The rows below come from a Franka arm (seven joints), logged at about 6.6 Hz.
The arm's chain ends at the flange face. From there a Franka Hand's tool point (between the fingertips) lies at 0.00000 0.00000 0.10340 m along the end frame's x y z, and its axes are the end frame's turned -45 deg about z.
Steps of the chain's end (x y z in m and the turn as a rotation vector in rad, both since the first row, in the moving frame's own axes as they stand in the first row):
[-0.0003, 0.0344, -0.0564, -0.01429, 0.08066, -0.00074]
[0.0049, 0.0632, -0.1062, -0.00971, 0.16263, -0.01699]
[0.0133, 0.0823, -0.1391, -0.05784, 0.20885, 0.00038]
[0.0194, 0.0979, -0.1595, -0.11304, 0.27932, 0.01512]
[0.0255, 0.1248, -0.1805, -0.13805, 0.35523, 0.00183]
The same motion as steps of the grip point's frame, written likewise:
[-0.0197, 0.0310, -0.0567, -0.06714, 0.04693, -0.00074]
[-0.0300, 0.0606, -0.1076, -0.12186, 0.10813, -0.01699]
[-0.0378, 0.0869, -0.1415, -0.18858, 0.10678, 0.00038]
[-0.0437, 0.1113, -0.1642, -0.27744, 0.11758, 0.01512]
[-0.0548, 0.1415, -0.1879, -0.34880, 0.15357, 0.00183]

